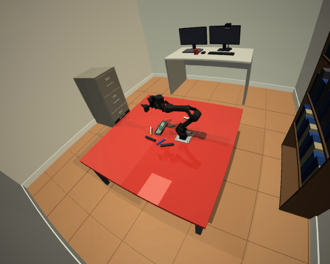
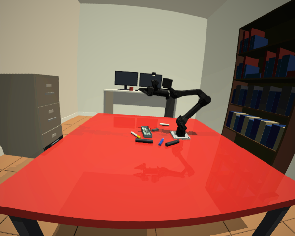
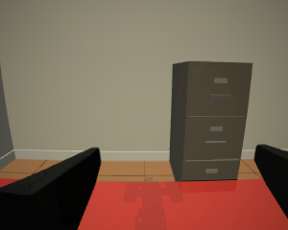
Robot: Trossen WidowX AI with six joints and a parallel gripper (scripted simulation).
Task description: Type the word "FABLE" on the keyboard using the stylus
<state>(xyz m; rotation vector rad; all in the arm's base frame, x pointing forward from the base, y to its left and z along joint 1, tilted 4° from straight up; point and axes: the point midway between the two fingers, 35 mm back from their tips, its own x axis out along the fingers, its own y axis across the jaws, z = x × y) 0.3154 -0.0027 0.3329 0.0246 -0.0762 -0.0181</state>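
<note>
Now: gripper tip 34 cm above the dark blue stylus, 19 cm past it and 8 cm to the right of it. From my gripper tip the other things lie so: small grey block (34 cm below, 16 cm behind, 13 cm to the right); then thin grey tip (34 cm below, 21 cm behind, 5 cm to the left); then white-and-yellow marker (34 cm below, 3 cm to the left, 1 cm behind).
</note>
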